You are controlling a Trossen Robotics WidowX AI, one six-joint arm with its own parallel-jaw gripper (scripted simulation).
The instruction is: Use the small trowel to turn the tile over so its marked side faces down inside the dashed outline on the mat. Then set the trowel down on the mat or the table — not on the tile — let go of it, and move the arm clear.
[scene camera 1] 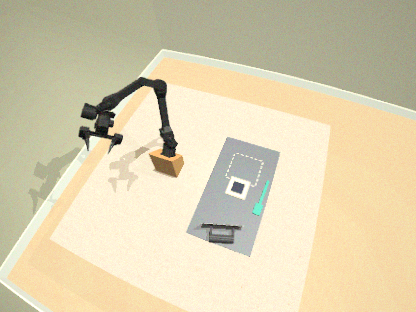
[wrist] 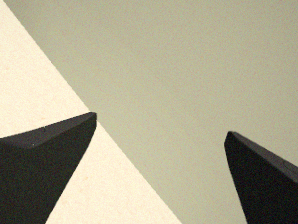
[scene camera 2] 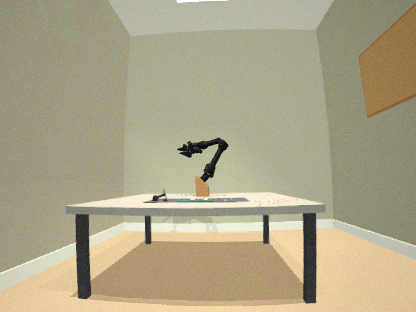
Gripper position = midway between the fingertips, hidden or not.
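Grey mat [scene camera 1: 216,207] present. Gripper [wrist: 161,128] open, holding nothing.
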